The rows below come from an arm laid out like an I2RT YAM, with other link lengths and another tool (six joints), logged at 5 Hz.
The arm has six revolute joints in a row. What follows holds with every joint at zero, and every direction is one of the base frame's.
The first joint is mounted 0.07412 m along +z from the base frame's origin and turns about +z.
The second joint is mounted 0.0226 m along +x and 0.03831 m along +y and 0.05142 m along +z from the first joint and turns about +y.
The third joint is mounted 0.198 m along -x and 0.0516 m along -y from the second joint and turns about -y.
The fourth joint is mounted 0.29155 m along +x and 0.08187 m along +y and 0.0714 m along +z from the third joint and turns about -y.
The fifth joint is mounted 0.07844 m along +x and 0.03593 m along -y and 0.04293 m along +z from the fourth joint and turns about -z.
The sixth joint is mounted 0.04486 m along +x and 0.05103 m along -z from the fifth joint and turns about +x.
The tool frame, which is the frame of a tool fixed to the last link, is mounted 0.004 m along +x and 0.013 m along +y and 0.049 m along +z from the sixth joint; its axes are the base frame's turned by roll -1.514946, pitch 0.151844 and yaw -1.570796 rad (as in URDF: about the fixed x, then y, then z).
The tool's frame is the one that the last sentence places.
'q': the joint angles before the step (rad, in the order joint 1, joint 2, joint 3, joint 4, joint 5, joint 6). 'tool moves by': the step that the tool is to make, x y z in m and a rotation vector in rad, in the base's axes. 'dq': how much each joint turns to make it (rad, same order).
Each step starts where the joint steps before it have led.
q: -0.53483 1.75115 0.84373 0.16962 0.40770 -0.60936
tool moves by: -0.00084 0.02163 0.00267 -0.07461 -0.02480 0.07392
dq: 0.04176 -0.04695 -0.07466 0.11274 0.00909 -0.06672
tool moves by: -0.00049 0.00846 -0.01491 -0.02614 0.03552 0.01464
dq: 0.02044 0.03701 -0.01380 0.04432 0.02877 -0.03069
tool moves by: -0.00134 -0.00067 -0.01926 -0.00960 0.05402 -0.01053
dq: 0.00016 0.06500 0.01239 0.01836 0.02908 -0.02137
